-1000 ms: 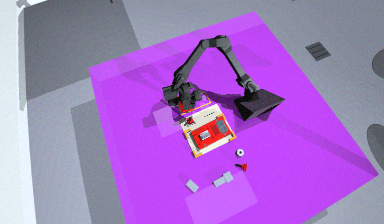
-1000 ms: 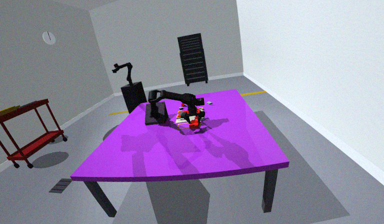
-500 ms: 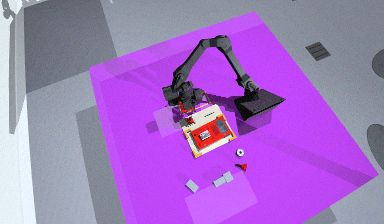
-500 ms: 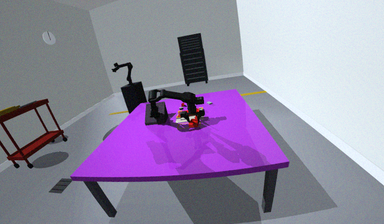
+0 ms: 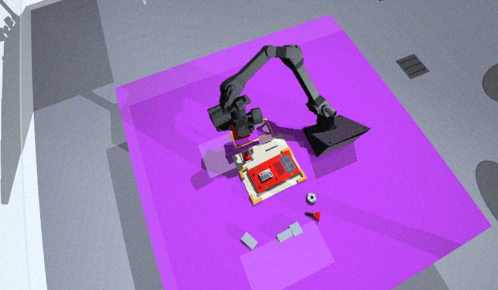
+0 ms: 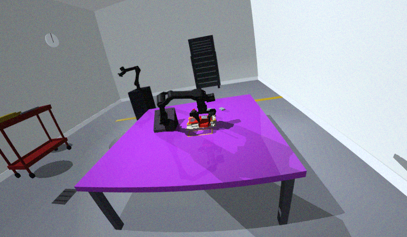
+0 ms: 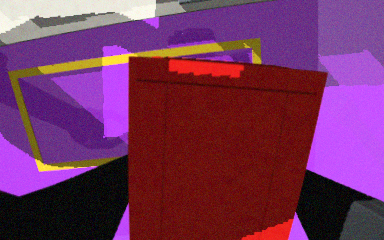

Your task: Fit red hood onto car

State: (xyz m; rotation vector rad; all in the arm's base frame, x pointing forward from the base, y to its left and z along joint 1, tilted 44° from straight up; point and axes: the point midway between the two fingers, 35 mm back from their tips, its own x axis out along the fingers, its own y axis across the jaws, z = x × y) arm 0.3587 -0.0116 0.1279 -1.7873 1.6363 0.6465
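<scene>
My gripper tip is now 70 mm past the cream jig, 200 mm to the right of it and 70 mm above it. The rest, counted from my gripper tip: red hood (10 mm above).
</scene>
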